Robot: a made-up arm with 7 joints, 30 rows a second.
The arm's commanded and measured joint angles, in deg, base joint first. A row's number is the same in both.
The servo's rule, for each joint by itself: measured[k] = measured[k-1] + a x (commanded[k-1-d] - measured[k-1]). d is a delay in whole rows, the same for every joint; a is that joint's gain. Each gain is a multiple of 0.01, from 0.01 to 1. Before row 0 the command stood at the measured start. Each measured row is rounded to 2 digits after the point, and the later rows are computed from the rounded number. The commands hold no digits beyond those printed.
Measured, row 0:
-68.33, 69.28, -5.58, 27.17, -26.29, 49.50, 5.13
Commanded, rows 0 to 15:
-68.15, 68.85, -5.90, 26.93, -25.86, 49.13, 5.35
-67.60, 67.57, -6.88, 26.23, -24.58, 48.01, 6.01
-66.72, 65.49, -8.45, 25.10, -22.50, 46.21, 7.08
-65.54, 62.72, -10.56, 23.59, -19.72, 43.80, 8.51
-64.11, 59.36, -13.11, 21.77, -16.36, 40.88, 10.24
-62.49, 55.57, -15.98, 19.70, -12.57, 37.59, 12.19
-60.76, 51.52, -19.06, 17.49, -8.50, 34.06, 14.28
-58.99, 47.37, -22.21, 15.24, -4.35, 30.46, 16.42
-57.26, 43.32, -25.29, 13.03, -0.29, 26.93, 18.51
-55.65, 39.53, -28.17, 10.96, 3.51, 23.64, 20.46
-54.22, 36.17, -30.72, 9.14, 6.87, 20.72, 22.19
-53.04, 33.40, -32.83, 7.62, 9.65, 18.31, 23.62
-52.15, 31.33, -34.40, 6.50, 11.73, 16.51, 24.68
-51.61, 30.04, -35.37, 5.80, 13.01, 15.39, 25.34
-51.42, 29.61, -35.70, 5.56, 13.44, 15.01, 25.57
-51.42, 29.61, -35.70, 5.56, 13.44, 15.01, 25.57
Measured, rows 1 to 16:
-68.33, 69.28, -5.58, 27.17, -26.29, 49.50, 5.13
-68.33, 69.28, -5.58, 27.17, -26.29, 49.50, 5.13
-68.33, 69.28, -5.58, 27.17, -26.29, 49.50, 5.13
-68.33, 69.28, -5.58, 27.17, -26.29, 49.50, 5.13
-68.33, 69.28, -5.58, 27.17, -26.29, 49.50, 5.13
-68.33, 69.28, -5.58, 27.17, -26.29, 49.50, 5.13
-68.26, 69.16, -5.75, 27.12, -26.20, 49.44, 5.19
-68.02, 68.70, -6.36, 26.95, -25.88, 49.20, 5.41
-67.54, 67.77, -7.49, 26.60, -25.20, 48.69, 5.86
-66.80, 66.31, -9.15, 26.03, -24.10, 47.86, 6.58
-65.80, 64.29, -11.29, 25.22, -22.55, 46.67, 7.57
-64.58, 61.76, -13.82, 24.17, -20.55, 45.13, 8.82
-63.17, 58.79, -16.65, 22.90, -18.14, 43.25, 10.29
-61.62, 55.48, -19.65, 21.44, -15.38, 41.08, 11.95
-60.01, 51.95, -22.70, 19.84, -12.36, 38.67, 13.72
-58.40, 48.35, -25.65, 18.15, -9.19, 36.11, 15.54
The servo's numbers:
d 6
a 0.37 0.29 0.54 0.19 0.20 0.17 0.27

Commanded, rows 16 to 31:
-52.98, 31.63, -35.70, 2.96, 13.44, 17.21, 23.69
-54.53, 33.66, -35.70, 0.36, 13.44, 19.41, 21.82
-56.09, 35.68, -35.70, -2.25, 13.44, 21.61, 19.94
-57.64, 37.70, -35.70, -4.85, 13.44, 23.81, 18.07
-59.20, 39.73, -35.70, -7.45, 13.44, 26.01, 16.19
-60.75, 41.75, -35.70, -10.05, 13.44, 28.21, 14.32
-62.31, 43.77, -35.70, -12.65, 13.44, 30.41, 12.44
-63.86, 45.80, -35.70, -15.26, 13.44, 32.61, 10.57
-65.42, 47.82, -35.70, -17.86, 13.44, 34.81, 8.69
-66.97, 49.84, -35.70, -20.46, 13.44, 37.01, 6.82
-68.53, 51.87, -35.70, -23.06, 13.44, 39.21, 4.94
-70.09, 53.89, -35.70, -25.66, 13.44, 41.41, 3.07
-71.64, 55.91, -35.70, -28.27, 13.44, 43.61, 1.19
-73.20, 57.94, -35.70, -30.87, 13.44, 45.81, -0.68
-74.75, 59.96, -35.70, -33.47, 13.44, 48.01, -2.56
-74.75, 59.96, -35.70, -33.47, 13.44, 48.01, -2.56
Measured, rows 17 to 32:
-56.85, 44.82, -28.39, 16.44, -5.98, 33.49, 17.34
-55.44, 41.51, -30.79, 14.76, -2.85, 30.91, 19.04
-54.22, 38.56, -32.74, 13.19, 0.07, 28.46, 20.56
-53.25, 36.09, -34.16, 11.79, 2.66, 26.24, 21.85
-52.57, 34.21, -34.99, 10.61, 4.82, 24.33, 22.85
-52.14, 32.88, -35.37, 9.65, 6.54, 22.75, 23.58
-52.45, 32.52, -35.55, 8.38, 7.92, 21.81, 23.61
-53.22, 32.85, -35.63, 6.86, 9.02, 21.40, 23.13
-54.28, 33.67, -35.67, 5.13, 9.90, 21.44, 22.27
-55.52, 34.84, -35.69, 3.23, 10.61, 21.84, 21.14
-56.88, 36.26, -35.70, 1.20, 11.18, 22.55, 19.80
-58.31, 37.85, -35.70, -0.94, 11.63, 23.51, 18.32
-59.79, 39.57, -35.70, -3.16, 11.99, 24.68, 16.73
-61.30, 41.38, -35.70, -5.46, 12.28, 26.03, 15.07
-62.82, 43.25, -35.70, -7.82, 12.51, 27.52, 13.35
-64.36, 45.16, -35.70, -10.22, 12.70, 29.13, 11.59

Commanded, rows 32 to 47:
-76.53, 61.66, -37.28, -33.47, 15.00, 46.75, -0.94
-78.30, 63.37, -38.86, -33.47, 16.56, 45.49, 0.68
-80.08, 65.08, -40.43, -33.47, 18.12, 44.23, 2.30
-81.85, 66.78, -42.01, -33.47, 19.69, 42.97, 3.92
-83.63, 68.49, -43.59, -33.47, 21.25, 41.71, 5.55
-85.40, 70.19, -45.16, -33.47, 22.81, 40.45, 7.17
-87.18, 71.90, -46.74, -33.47, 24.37, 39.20, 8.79
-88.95, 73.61, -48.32, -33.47, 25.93, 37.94, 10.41
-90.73, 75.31, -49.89, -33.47, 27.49, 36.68, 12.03
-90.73, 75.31, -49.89, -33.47, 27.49, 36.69, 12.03
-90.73, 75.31, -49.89, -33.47, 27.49, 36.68, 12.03
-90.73, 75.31, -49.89, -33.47, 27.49, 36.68, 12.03
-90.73, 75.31, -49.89, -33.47, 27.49, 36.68, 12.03
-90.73, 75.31, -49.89, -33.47, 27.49, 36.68, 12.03
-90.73, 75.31, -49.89, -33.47, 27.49, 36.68, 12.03
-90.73, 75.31, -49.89, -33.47, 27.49, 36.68, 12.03
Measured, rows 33 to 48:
-65.90, 47.11, -35.70, -12.66, 12.85, 30.84, 9.79
-67.45, 49.08, -35.70, -15.13, 12.97, 32.64, 7.98
-69.00, 51.06, -35.70, -17.63, 13.06, 34.50, 6.15
-70.55, 53.06, -35.70, -20.15, 13.14, 36.42, 4.31
-72.10, 55.06, -35.70, -22.68, 13.20, 38.39, 2.46
-73.08, 56.48, -35.70, -24.73, 13.25, 40.03, 1.10
-74.36, 57.98, -36.55, -26.39, 13.60, 41.17, 0.55
-75.82, 59.54, -37.80, -27.74, 14.19, 41.90, 0.59
-77.40, 61.15, -39.22, -28.83, 14.98, 42.30, 1.05
-79.05, 62.78, -40.73, -29.71, 15.92, 42.41, 1.82
-80.74, 64.44, -42.27, -30.42, 16.99, 42.29, 2.83
-82.46, 66.11, -43.83, -31.00, 18.15, 41.98, 4.00
-84.21, 67.79, -45.40, -31.47, 19.39, 41.51, 5.29
-85.96, 69.48, -46.98, -31.85, 20.70, 40.90, 6.67
-87.72, 71.17, -48.55, -32.16, 22.06, 40.18, 8.12
-88.83, 72.37, -49.27, -32.41, 23.15, 39.59, 9.18

